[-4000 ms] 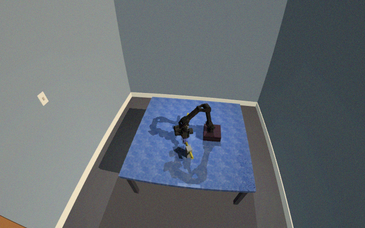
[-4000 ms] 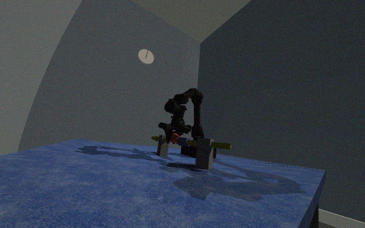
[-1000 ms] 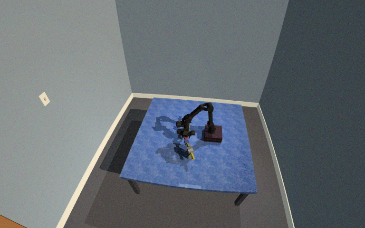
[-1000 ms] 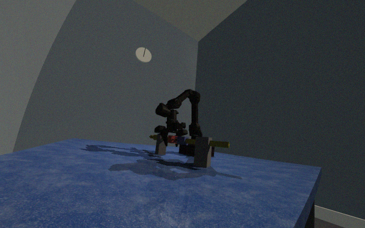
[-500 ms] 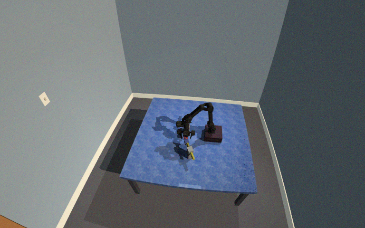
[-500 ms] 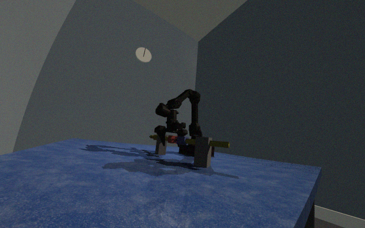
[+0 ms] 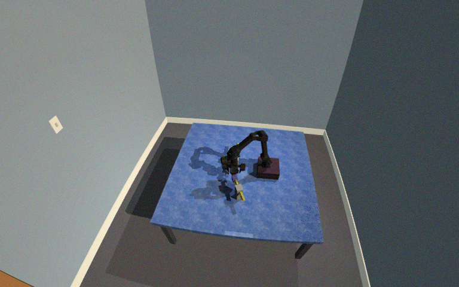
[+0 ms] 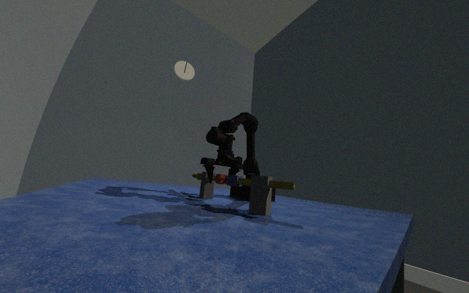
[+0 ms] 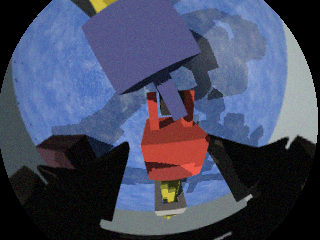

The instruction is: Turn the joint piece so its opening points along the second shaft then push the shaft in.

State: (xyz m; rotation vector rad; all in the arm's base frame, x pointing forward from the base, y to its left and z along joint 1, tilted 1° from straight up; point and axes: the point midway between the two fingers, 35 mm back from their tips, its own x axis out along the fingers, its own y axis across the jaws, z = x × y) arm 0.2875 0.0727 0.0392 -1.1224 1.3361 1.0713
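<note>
Right now my gripper tip is 20 mm to the right of the red joint piece and 20 mm below it.
</note>
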